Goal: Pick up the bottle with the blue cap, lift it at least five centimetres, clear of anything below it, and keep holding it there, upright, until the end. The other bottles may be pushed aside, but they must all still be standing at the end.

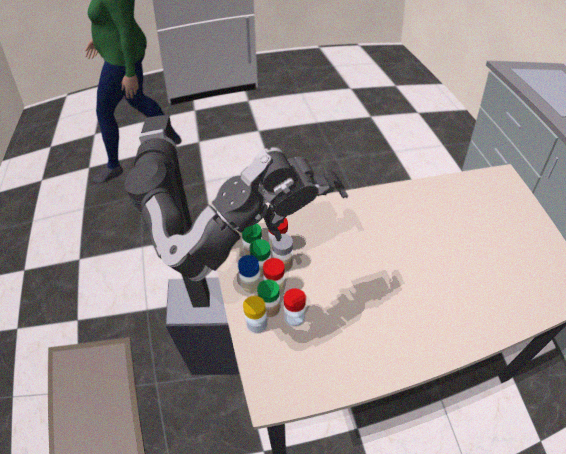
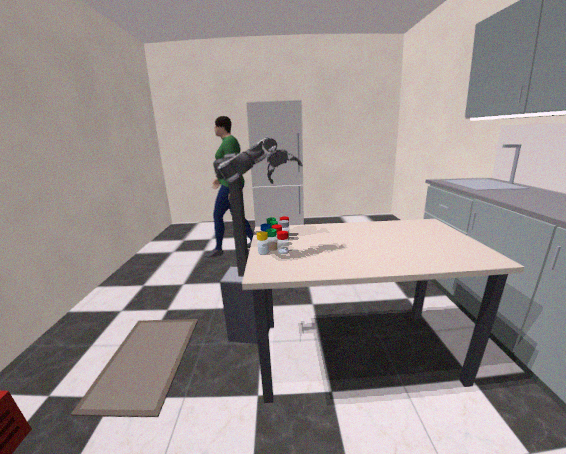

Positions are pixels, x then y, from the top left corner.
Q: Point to a red-capped bottle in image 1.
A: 294, 299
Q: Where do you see an arm column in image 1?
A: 180, 198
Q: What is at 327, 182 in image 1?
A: The gripper.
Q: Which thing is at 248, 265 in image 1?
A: A blue-capped bottle.
